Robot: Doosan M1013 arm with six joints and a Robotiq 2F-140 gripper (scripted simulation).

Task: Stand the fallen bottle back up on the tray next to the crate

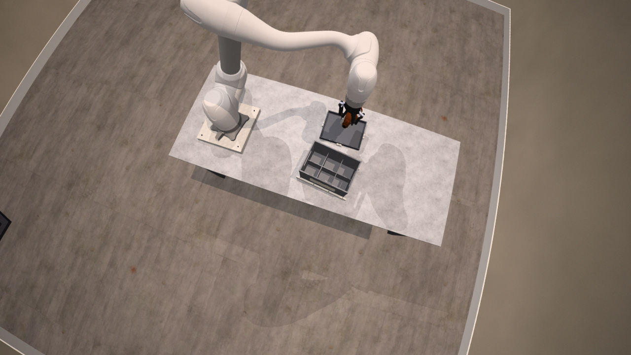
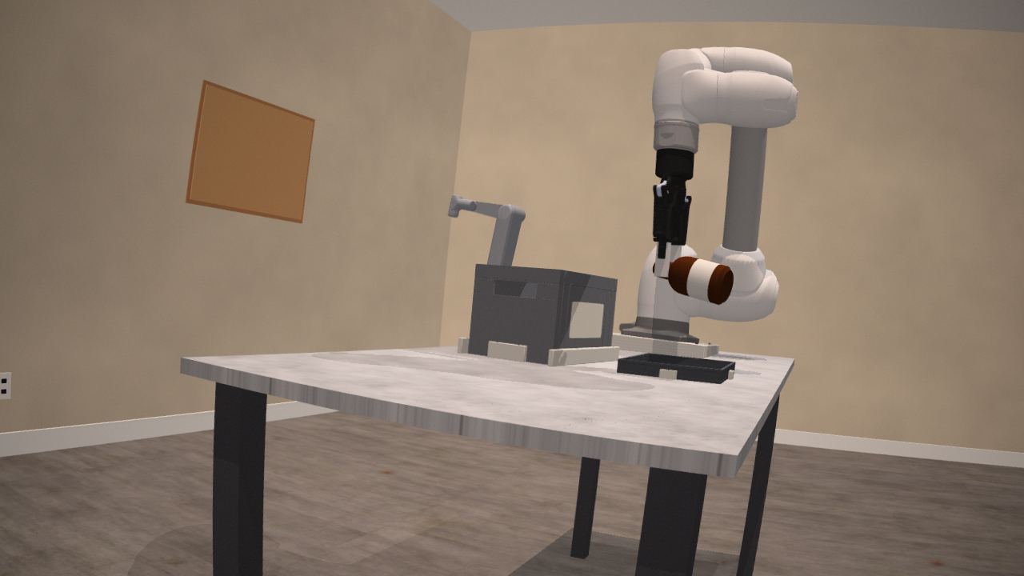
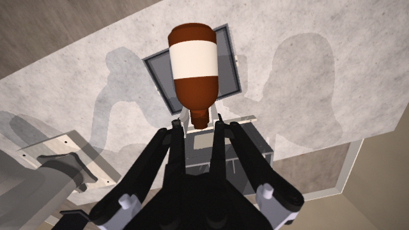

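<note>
Right now the brown bottle is 5 cm to the left of my hand and 3 cm below it. Round my hand: grey crate (3 cm ahead, 24 cm to the right, 13 cm below); then dark tray (1 cm behind, 4 cm to the left, 20 cm below).
</note>
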